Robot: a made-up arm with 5 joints.
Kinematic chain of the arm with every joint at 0, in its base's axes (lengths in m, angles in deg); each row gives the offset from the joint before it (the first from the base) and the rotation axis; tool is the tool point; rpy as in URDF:
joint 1: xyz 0 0 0.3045 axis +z
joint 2: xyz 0 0 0 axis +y
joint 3: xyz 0.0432 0 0.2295 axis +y
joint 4: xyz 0.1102 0 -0.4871 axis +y
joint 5: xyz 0.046 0 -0.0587 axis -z
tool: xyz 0 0 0 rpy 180 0 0
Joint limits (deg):
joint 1: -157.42..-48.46
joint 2: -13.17..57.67
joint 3: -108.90..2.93
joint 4: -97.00..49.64
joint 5: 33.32..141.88
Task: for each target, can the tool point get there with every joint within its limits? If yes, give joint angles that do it. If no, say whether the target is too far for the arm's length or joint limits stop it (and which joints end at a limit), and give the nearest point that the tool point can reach.
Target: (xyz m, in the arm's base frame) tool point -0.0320 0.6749 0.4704
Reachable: no: joint limits stop it (at a limit: joint 2, joint 3, joint 4) | nearest point -0.0106 0.2240 0.0328 | short by 0.629 m
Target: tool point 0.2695 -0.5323 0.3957
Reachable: yes | joints -63.15 4.79 -62.08 -24.03 132.46
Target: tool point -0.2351 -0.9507 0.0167
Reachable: no: too far | nearest point -0.1758 -0.7109 0.1379 | short by 0.275 m
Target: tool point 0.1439 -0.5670 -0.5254
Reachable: no: too far | nearest point 0.1060 -0.4177 -0.1419 | short by 0.413 m
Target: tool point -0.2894 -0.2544 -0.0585
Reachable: yes | joints -138.69 34.10 -45.28 35.04 122.41
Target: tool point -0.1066 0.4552 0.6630
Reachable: no: joint limits stop it (at a limit: joint 1, joint 2, joint 3, joint 4) | nearest point -0.2505 -0.1042 0.9064 | short by 0.627 m
